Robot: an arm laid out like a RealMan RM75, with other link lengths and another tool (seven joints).
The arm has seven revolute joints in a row. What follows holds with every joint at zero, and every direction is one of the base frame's. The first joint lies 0.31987 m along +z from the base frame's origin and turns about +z. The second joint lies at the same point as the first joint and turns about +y. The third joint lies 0.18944 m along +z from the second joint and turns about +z. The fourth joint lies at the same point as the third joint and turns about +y. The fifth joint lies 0.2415 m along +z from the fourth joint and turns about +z. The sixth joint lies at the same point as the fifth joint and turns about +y. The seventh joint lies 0.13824 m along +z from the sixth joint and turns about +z. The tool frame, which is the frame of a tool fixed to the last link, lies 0.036 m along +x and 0.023 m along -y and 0.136 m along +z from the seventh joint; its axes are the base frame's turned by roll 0, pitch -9.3 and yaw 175.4 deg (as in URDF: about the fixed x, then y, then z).
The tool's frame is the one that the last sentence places.
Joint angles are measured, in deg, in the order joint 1, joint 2, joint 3, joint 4, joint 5, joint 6, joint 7. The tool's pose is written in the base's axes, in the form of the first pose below.
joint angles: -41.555, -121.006, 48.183, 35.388, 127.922, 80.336, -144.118
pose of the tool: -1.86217 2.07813 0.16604 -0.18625 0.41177 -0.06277
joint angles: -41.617, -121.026, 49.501, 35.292, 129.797, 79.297, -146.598
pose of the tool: -1.91837 2.08683 0.19725 -0.19766 0.40843 -0.06767
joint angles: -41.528, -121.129, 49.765, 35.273, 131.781, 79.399, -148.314
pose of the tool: -1.96653 2.09219 0.20918 -0.20708 0.40246 -0.07075
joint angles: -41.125, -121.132, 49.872, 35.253, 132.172, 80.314, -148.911
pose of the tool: -1.99274 2.08865 0.19202 -0.21018 0.39581 -0.07237
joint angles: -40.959, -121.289, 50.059, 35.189, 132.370, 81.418, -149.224
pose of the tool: -2.00989 2.09276 0.16297 -0.20956 0.38850 -0.07542
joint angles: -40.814, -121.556, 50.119, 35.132, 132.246, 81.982, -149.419
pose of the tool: -2.01963 2.08847 0.14112 -0.20776 0.38407 -0.07815
